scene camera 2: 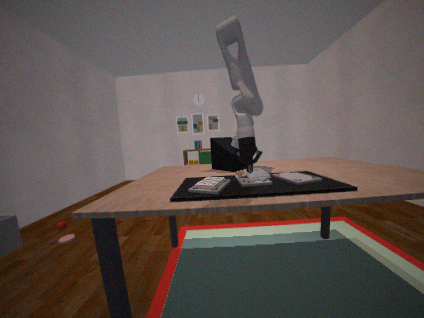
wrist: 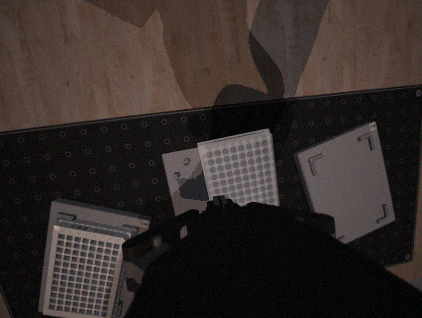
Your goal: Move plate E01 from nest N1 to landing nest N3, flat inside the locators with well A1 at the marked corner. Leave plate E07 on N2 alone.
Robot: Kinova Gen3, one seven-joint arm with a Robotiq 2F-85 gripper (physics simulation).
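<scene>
A pale plate with round wells lies askew on the middle nest, shifted to the right in the wrist view, so the nest's left part and small locators show. It looks slightly tilted in the scene view. A plate with square wells sits on the left nest. The right nest is empty, with corner locators and a small corner label. I cannot read the plate names. My gripper is shut and empty, close above the round-well plate, whose near edge it hides in the wrist view.
The nests stand on a black perforated board on the wooden table. A black angular box stands behind the board, beside the arm, in the scene view. The gripper body covers the lower middle of the wrist view.
</scene>
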